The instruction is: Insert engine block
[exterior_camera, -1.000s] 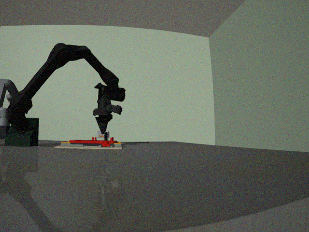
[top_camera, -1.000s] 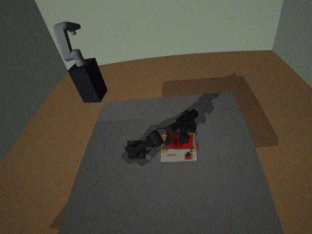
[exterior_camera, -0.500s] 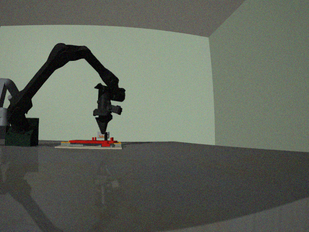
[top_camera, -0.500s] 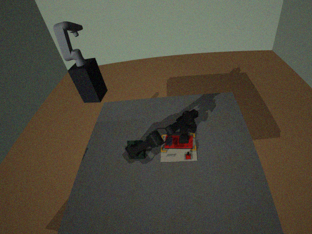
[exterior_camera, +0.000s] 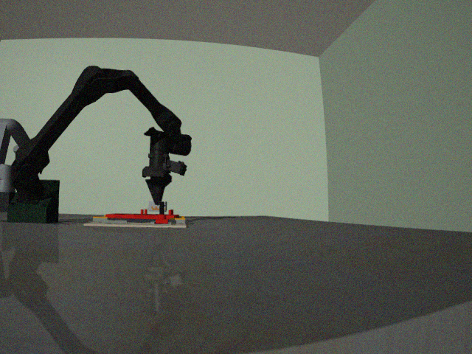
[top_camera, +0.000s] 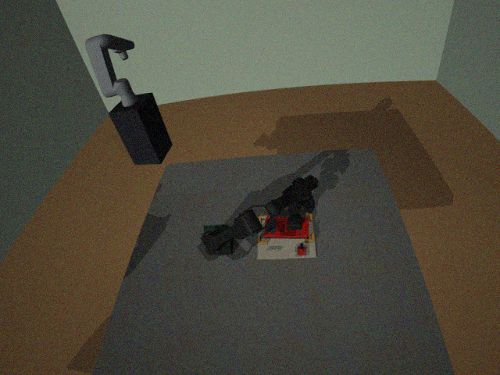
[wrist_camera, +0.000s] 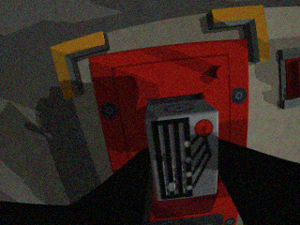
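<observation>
Now: gripper tip 10 mm above the engine block.
</observation>
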